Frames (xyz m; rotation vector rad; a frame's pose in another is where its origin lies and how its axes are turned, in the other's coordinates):
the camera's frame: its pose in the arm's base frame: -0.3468 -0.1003 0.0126 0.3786 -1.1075 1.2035
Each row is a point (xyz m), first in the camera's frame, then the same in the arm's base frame.
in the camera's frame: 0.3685 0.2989 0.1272
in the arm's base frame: -0.6887 0.1183 0.2894
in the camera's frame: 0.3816 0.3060 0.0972
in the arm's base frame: -0.6813 0.1506 0.2844
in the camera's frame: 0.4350 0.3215 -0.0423
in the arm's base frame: -0.6311 0.2900 0.2599
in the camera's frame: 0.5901 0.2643 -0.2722
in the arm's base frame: -0.4793 0.5256 0.3005
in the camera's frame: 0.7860 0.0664 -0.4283
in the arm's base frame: -0.2413 0.6756 0.4513
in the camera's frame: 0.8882 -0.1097 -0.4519
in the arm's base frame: -0.0808 0.6834 0.5785
